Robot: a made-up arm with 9 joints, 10 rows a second.
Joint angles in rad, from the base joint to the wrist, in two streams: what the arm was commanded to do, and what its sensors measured. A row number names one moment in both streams.
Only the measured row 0 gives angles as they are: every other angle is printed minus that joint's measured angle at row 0.
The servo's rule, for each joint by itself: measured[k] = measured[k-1] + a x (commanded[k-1-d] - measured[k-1]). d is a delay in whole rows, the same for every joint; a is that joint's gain. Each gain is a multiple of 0.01, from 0.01 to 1. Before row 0 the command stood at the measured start. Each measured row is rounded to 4 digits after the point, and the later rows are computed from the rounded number. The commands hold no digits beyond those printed.
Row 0, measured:
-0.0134, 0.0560, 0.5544, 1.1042, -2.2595, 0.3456, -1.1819, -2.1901, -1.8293
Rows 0 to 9, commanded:
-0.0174, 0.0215, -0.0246, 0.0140, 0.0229, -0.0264, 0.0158, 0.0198, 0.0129
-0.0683, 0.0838, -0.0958, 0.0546, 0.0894, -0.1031, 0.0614, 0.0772, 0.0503
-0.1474, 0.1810, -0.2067, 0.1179, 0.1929, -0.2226, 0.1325, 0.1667, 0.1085
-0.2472, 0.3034, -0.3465, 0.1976, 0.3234, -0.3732, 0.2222, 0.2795, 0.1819
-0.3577, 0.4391, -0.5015, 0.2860, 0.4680, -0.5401, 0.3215, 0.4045, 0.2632
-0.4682, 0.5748, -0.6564, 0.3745, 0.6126, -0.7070, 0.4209, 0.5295, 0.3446
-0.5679, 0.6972, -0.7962, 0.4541, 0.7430, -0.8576, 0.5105, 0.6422, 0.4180
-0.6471, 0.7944, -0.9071, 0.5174, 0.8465, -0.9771, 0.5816, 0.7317, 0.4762
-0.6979, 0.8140, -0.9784, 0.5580, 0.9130, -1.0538, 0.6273, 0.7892, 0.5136
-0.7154, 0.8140, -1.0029, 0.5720, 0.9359, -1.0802, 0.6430, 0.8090, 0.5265
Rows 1 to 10, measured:
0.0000, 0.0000, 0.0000, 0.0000, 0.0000, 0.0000, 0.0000, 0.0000, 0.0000
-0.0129, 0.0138, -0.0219, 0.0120, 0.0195, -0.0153, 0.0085, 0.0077, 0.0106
-0.0539, 0.0586, -0.0877, 0.0486, 0.0789, -0.0662, 0.0371, 0.0348, 0.0432
-0.1231, 0.1369, -0.1936, 0.1082, 0.1758, -0.1569, 0.0886, 0.0862, 0.0967
-0.2149, 0.2435, -0.3297, 0.1851, 0.3013, -0.2824, 0.1607, 0.1616, 0.1666
-0.3206, 0.3687, -0.4826, 0.2719, 0.4430, -0.4319, 0.2475, 0.2563, 0.2458
-0.4298, 0.5006, -0.6373, 0.3601, 0.5872, -0.5915, 0.3411, 0.3628, 0.3268
-0.5320, 0.6264, -0.7787, 0.4409, 0.7196, -0.7458, 0.4326, 0.4718, 0.4016
-0.6172, 0.7339, -0.8930, 0.5067, 0.8275, -0.8800, 0.5131, 0.5732, 0.4628
-0.6769, 0.7852, -0.9690, 0.5508, 0.9002, -0.9808, 0.5748, 0.6574, 0.5045
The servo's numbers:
d 1
a 0.74 0.64 0.89 0.86 0.85 0.58 0.54 0.39 0.82

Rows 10 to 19, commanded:
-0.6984, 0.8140, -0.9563, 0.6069, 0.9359, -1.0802, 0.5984, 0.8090, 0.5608
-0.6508, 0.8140, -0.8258, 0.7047, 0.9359, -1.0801, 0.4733, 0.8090, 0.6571
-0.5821, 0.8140, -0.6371, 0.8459, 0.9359, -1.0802, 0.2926, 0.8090, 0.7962
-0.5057, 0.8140, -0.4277, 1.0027, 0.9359, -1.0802, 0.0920, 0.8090, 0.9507
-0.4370, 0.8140, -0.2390, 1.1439, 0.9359, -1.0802, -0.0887, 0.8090, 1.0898
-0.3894, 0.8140, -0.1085, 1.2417, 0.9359, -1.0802, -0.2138, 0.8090, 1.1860
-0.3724, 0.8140, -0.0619, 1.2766, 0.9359, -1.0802, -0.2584, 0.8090, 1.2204
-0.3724, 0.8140, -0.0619, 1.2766, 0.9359, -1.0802, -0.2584, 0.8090, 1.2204
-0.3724, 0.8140, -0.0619, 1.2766, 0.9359, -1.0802, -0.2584, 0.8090, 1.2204
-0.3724, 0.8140, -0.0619, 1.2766, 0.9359, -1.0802, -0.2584, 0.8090, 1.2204
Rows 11 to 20, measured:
-0.7054, 0.8036, -0.9992, 0.5690, 0.9305, -1.0385, 0.6116, 0.7165, 0.5225
-0.7002, 0.8103, -0.9610, 0.6016, 0.9351, -1.0627, 0.6045, 0.7526, 0.5539
-0.6636, 0.8127, -0.8407, 0.6903, 0.9358, -1.0728, 0.5337, 0.7746, 0.6385
-0.6033, 0.8135, -0.6595, 0.8241, 0.9359, -1.0771, 0.4035, 0.7880, 0.7678
-0.5311, 0.8138, -0.4532, 0.9777, 0.9359, -1.0789, 0.2353, 0.7962, 0.9178
-0.4615, 0.8139, -0.2626, 1.1206, 0.9359, -1.0797, 0.0603, 0.8012, 1.0588
-0.4081, 0.8140, -0.1255, 1.2247, 0.9359, -1.0800, -0.0877, 0.8042, 1.1631
-0.3817, 0.8140, -0.0689, 1.2693, 0.9359, -1.0801, -0.1799, 0.8061, 1.2101
-0.3748, 0.8140, -0.0627, 1.2756, 0.9359, -1.0802, -0.2223, 0.8072, 1.2185
-0.3730, 0.8140, -0.0620, 1.2765, 0.9359, -1.0802, -0.2418, 0.8079, 1.2201

